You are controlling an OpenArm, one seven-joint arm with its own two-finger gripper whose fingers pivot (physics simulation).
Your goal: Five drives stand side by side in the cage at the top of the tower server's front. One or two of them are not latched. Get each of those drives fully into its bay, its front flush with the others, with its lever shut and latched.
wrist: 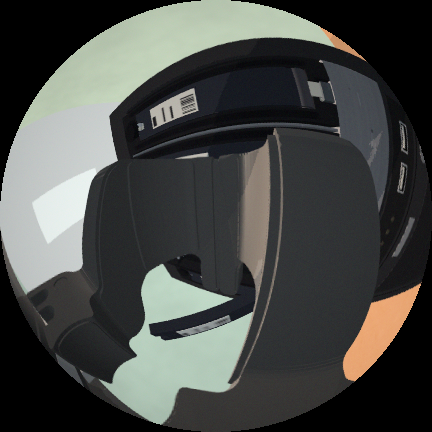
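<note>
The cage [270, 49] crosses the upper part of the wrist view. A dark blue drive lever with a white barcode label [240, 92] lies along its bay at the top, its right end beside a pale catch; it looks shut. Part of a neighbouring drive [232, 148] shows below it, mostly hidden behind my fingers. Low in the view, another dark blue labelled lever [200, 325] sticks out at an angle from the cage's lower part; its right end is hidden. My gripper [226, 226] is shut and empty, in front of the middle drives, which it hides. Whether it touches the lever cannot be seen.
The tower server's grey panel [357, 110] and black front with two ports [402, 157] lie to the right. A glossy pale grey surface [60, 145] is at the left. Orange surface [390, 330] shows at the lower right, pale green behind the cage.
</note>
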